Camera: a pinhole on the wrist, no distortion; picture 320 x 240 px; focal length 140.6 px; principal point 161.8 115.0 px. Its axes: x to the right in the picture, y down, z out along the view. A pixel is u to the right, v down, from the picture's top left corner.
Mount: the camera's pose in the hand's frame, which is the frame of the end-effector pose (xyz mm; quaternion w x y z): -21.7 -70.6 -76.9 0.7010 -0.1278 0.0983 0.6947
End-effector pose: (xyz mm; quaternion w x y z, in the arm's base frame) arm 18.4 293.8 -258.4 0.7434 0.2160 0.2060 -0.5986
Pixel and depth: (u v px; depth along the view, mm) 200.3 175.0 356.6
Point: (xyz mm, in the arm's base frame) 124.2 341.7 40.9
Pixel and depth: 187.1 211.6 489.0
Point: 124.8 430.8 249.4
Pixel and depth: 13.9 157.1 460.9
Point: -370.9 81.3 234.4
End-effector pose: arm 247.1 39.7 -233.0 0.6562 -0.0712 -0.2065 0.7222
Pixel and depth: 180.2 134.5 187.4
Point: 208.8 -33.3 -163.7
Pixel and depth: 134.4 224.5 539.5
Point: 137.8 -506.5 95.4
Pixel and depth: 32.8 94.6 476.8
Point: 359.3 -26.9 368.8
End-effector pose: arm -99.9 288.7 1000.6 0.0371 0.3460 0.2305 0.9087
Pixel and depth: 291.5 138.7 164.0
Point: -28.7 177.0 1042.8
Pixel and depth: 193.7 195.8 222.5
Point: 96.6 254.6 999.2
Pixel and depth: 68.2 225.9 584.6
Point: 639.3 627.4 954.3
